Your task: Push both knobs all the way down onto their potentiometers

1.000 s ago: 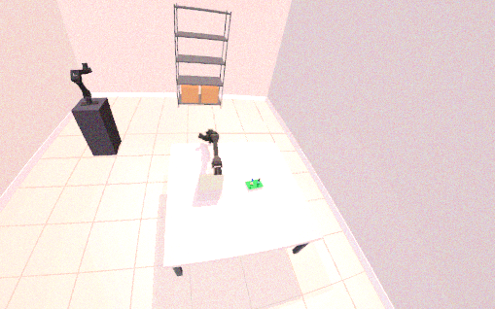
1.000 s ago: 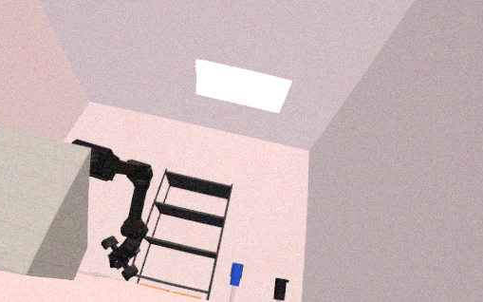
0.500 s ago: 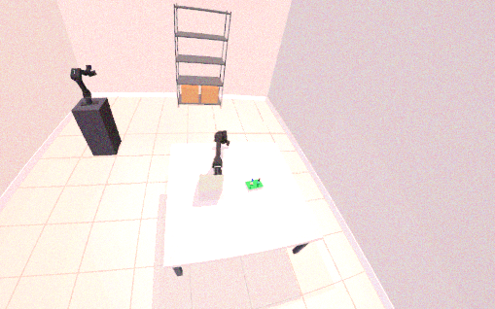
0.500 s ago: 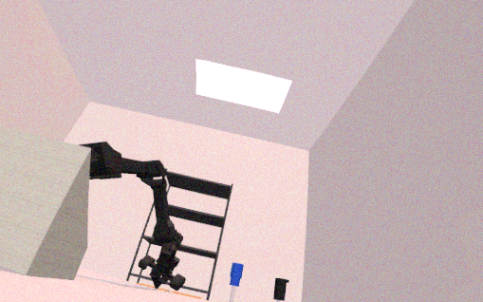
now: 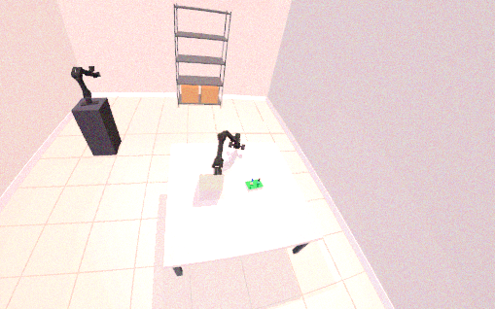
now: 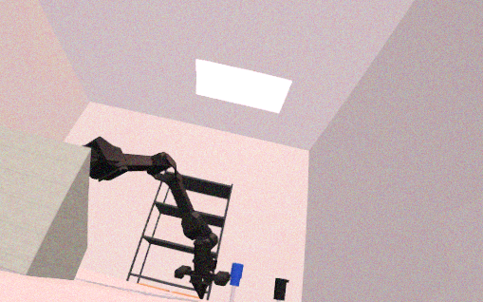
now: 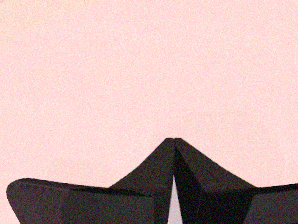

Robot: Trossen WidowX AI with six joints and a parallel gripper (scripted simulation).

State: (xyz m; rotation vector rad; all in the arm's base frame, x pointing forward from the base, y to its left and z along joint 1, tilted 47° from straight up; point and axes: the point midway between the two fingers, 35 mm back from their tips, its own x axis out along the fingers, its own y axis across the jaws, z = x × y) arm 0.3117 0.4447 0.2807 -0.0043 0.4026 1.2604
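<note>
Right now my gripper tip is 3 cm short of the blue knob, 54 cm to the left of it and 7 cm below it. The rest, counted from my gripper tip: black knob: 10 cm ahead, 53 cm to the right, 6 cm above.
</note>
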